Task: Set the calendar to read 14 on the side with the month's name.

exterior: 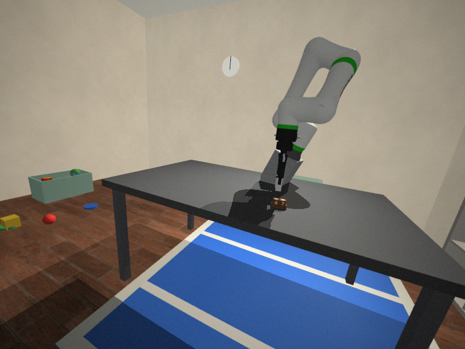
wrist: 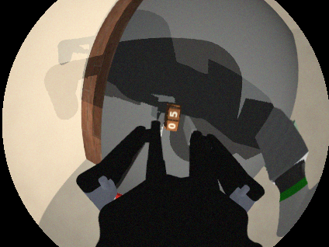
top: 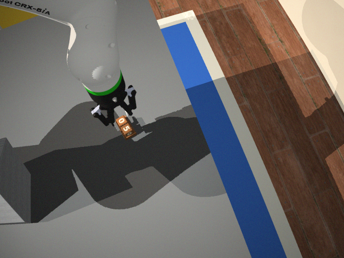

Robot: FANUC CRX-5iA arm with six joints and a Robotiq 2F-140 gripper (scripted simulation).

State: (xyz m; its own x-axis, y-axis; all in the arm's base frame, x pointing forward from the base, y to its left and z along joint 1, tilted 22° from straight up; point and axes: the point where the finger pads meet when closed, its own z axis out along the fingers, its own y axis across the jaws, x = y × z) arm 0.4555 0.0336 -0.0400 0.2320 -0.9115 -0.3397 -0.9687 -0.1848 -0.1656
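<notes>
The brown date cube lies 10 cm below my hand. Also, from my hand: brown tray: 2 cm to the left, 11 cm below.
</notes>
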